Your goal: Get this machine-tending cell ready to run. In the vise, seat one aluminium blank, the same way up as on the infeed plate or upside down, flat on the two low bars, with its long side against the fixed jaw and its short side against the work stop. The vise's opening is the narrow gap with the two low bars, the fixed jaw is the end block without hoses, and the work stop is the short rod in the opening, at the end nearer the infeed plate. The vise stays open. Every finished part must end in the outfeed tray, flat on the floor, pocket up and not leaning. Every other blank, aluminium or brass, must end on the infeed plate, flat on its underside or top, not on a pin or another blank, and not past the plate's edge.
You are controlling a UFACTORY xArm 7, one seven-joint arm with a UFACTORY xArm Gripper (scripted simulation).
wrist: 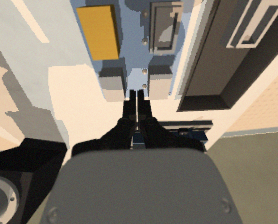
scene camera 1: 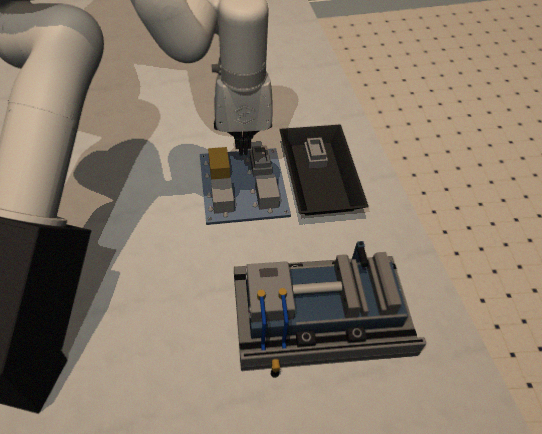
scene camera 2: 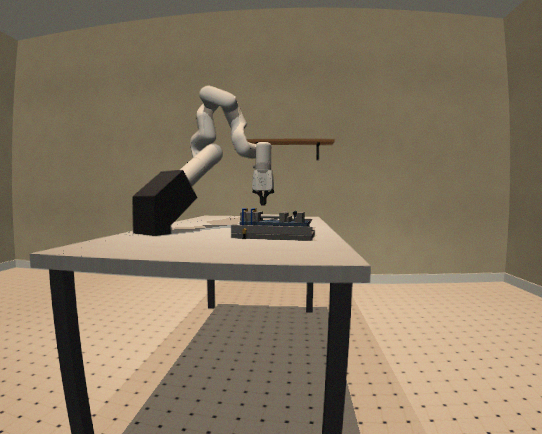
Scene:
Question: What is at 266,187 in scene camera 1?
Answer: An aluminium blank.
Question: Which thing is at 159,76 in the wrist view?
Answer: An aluminium blank.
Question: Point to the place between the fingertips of the gripper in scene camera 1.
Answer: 243,150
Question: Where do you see an aluminium blank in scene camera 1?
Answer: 222,194

